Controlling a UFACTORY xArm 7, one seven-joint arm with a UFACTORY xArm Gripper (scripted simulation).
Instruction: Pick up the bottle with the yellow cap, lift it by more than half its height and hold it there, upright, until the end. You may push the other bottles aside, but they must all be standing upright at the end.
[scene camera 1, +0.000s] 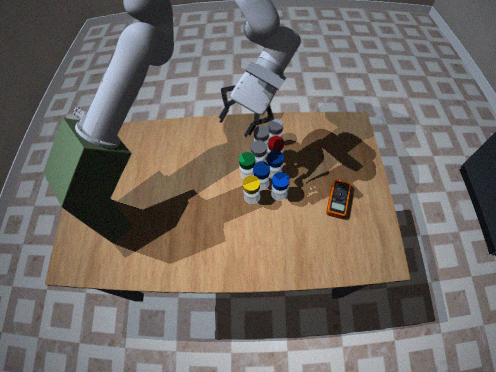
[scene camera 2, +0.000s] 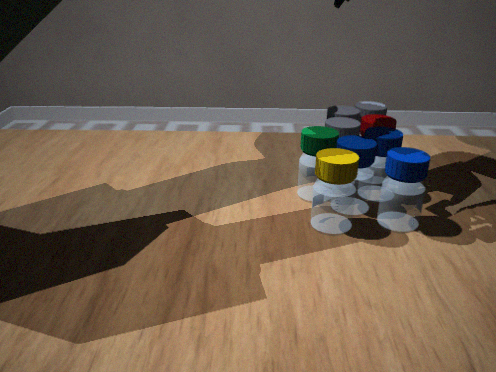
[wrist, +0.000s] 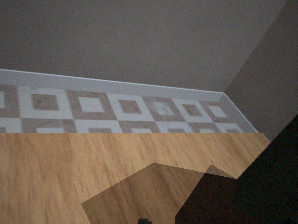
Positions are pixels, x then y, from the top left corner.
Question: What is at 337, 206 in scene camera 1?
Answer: A multimeter.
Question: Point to my gripper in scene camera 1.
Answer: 232, 129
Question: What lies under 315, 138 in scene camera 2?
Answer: A green-capped bottle.
